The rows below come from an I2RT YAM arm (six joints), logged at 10 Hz.
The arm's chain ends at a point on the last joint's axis. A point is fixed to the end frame.
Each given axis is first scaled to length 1.
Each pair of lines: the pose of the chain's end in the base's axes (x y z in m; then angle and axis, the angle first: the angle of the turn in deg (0 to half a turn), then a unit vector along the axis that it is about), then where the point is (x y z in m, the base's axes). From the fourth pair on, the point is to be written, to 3 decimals.
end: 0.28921 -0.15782 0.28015 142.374 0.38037 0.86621 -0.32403
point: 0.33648 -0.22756 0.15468
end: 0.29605 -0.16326 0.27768 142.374 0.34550 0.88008 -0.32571
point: 0.34390 -0.23202 0.15188
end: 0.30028 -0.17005 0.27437 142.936 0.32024 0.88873 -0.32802
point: 0.34712 -0.23822 0.14788
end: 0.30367 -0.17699 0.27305 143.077 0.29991 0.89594 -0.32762
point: 0.351 -0.244 0.146
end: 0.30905 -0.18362 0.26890 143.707 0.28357 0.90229 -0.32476
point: 0.355 -0.249 0.141
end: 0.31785 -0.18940 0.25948 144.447 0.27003 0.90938 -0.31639
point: 0.363 -0.252 0.130
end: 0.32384 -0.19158 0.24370 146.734 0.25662 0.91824 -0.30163
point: 0.365 -0.249 0.110
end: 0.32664 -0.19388 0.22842 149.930 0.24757 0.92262 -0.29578
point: 0.360 -0.248 0.092
